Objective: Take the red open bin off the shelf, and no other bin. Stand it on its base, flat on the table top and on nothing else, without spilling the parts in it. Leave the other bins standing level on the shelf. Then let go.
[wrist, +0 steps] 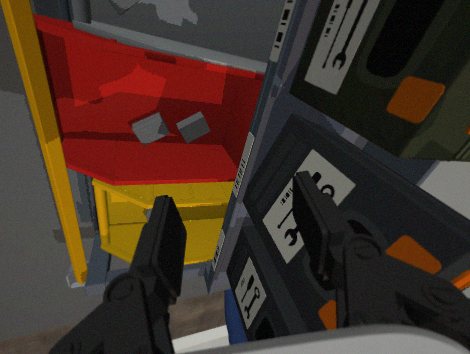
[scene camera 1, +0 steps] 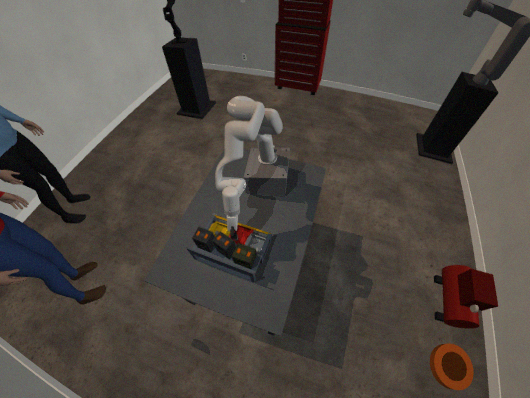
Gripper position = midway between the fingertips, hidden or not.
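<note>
Visible: my gripper (wrist: 235, 203). Yellow bin (wrist: 121, 210). Grey bin (wrist: 244, 42). Red open bin (wrist: 99, 87).
</note>
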